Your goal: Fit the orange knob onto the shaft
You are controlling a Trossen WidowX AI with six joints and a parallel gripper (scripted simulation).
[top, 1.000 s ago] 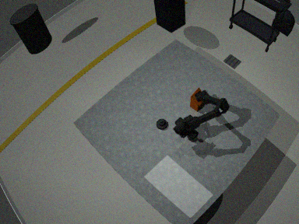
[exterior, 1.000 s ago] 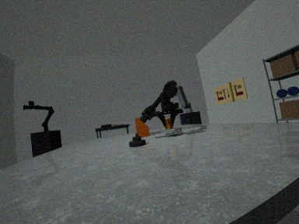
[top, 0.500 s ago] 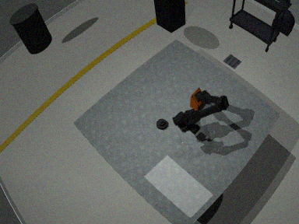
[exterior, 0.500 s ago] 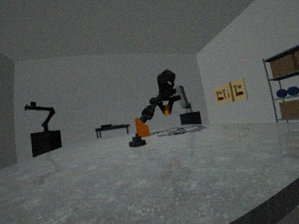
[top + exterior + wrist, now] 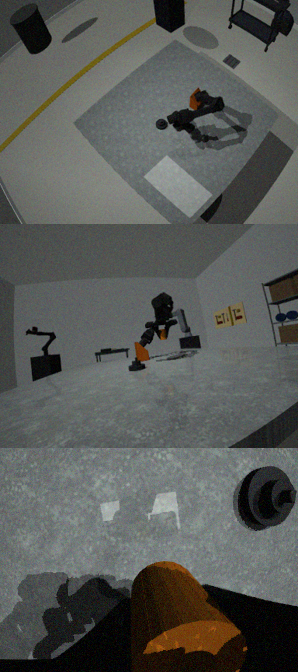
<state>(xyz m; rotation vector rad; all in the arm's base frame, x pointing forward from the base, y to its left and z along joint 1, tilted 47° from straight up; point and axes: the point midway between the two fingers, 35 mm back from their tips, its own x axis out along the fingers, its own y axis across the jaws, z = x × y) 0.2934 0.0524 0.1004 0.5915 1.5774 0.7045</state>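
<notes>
The dark round pedestal is 180 mm to the right of my gripper tip, 110 mm below it and 50 mm ahead of it. The rest, counted from my gripper tip: orange knob 20 mm above.
</notes>
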